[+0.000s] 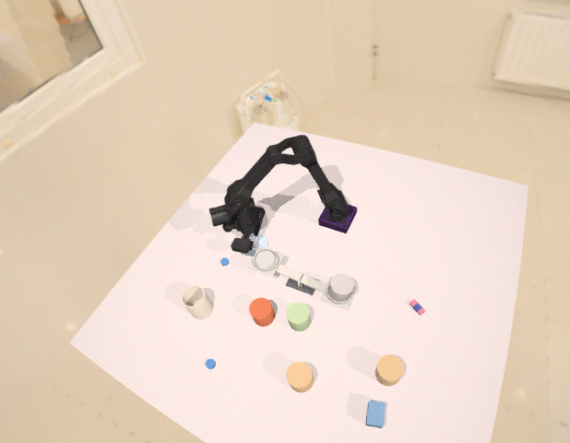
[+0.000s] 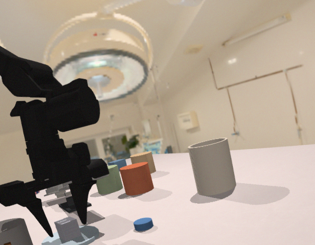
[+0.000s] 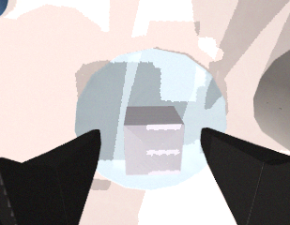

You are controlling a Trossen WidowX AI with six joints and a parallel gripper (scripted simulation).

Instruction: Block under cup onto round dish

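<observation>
My gripper tip is right at the grey block. Also, from my gripper tip: pale blue round dish 10 mm below; then cream cup 280 mm ahead, 90 mm to the right, 20 mm above; then red cylinder 260 mm ahead, 140 mm to the left, 20 mm above.
</observation>
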